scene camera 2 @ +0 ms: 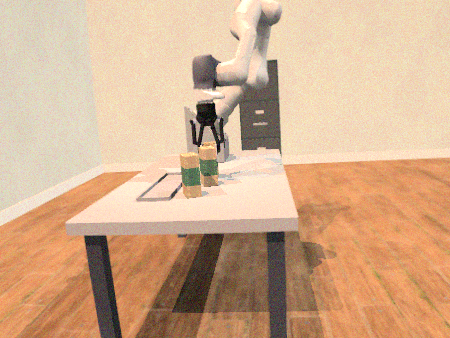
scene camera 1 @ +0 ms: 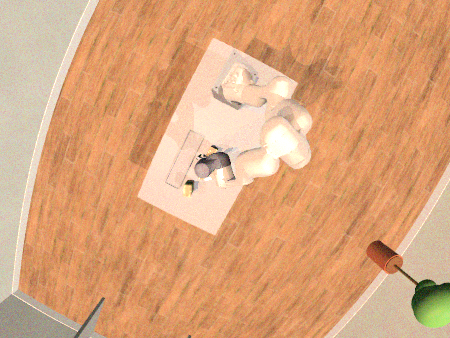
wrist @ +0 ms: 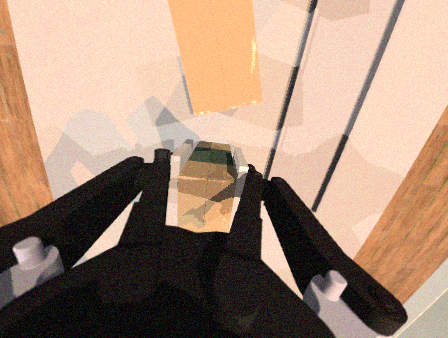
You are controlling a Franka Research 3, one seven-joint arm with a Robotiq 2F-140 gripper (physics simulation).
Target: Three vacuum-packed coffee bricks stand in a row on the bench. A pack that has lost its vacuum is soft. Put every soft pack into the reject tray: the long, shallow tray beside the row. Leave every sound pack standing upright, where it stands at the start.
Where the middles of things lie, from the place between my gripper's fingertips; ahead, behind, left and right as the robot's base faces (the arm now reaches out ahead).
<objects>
My hand is 10 cm short of the shallow reject tray (wrist: 342, 50), 16 cm to the left of it and 8 cm above it.
</objects>
